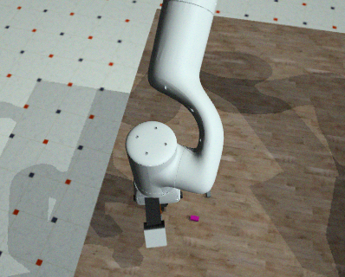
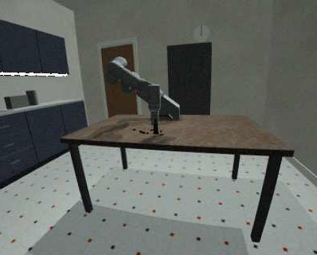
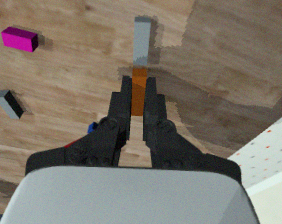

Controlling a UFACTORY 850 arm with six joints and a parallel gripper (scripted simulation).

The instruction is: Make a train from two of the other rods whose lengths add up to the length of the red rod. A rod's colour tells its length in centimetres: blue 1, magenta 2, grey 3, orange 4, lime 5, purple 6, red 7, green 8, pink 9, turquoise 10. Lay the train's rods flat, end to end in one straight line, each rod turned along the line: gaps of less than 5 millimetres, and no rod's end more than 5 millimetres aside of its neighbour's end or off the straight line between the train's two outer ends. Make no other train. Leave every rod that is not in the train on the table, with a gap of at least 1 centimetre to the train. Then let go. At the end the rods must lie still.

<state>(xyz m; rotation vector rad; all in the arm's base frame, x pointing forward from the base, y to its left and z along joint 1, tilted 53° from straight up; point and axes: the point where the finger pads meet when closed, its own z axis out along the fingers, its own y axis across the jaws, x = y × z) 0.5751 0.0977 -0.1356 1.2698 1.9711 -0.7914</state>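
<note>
My gripper is now 1 cm past the grey rod, 4 cm to the right of it and 3 cm above it. Also, from my hand: blue rod 2 cm behind, 8 cm to the right, 3 cm below; orange rod 2 cm below; red rod 4 cm behind, 13 cm to the right, 3 cm below.
</note>
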